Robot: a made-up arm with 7 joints. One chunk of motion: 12 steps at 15 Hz.
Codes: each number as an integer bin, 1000 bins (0 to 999) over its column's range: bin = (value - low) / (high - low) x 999, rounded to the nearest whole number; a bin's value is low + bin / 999 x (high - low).
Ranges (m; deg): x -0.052..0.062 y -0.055..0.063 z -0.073..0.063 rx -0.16..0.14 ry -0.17..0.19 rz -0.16..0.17
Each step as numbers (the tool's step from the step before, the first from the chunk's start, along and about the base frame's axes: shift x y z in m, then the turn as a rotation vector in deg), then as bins.
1 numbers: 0.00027 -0.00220 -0.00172 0.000 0.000 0.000
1 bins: 458 447 524 533 472 484
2 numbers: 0.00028 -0.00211 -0.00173 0.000 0.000 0.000
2 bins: 458 448 524 533 472 484
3 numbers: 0.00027 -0.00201 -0.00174 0.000 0.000 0.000
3 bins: 458 449 523 533 472 484
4 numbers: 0.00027 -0.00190 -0.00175 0.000 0.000 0.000
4 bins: 458 450 523 533 472 484
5 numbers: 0.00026 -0.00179 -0.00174 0.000 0.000 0.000
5 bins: 458 450 523 533 472 484
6 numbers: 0.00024 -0.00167 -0.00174 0.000 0.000 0.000
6 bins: 458 451 523 533 472 484
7 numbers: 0.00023 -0.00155 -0.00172 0.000 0.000 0.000
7 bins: 458 453 524 533 472 484
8 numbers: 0.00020 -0.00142 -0.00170 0.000 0.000 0.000
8 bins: 457 454 524 533 472 484
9 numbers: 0.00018 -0.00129 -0.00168 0.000 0.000 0.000
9 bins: 457 455 524 533 472 484
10 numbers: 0.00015 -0.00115 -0.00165 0.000 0.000 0.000
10 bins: 457 456 524 533 472 484
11 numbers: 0.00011 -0.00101 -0.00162 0.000 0.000 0.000
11 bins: 457 457 524 533 472 484
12 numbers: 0.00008 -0.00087 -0.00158 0.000 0.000 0.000
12 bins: 456 458 525 533 472 484
